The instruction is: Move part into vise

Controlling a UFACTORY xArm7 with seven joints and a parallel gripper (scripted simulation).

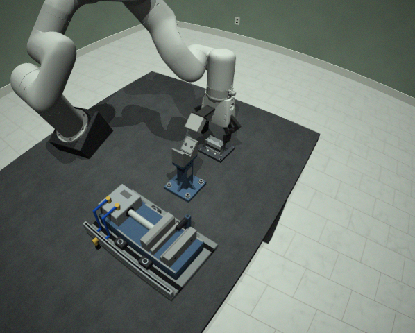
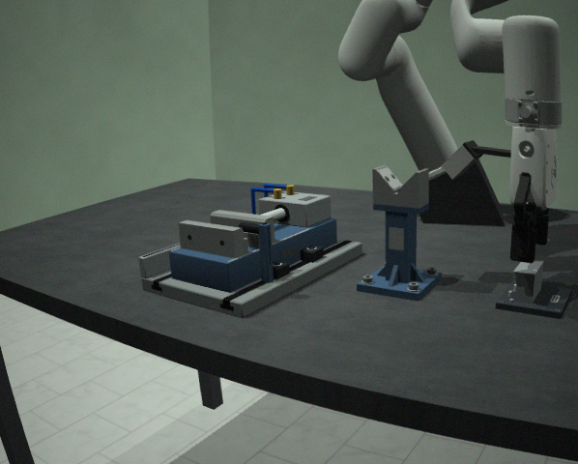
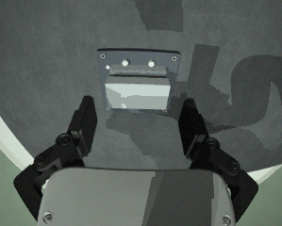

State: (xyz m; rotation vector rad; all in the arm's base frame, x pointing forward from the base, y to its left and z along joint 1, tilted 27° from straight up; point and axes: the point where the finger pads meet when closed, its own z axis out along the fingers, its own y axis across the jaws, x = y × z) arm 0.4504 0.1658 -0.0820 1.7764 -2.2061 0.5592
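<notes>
The part is 5 cm below my hand. Also, from my hand: work stop (36 cm to the right, 6 cm ahead, 1 cm above); then infeed plate (7 cm below, 1 cm to the left); then blue stand (18 cm to the right, 2 cm below, 2 cm behind).
</notes>
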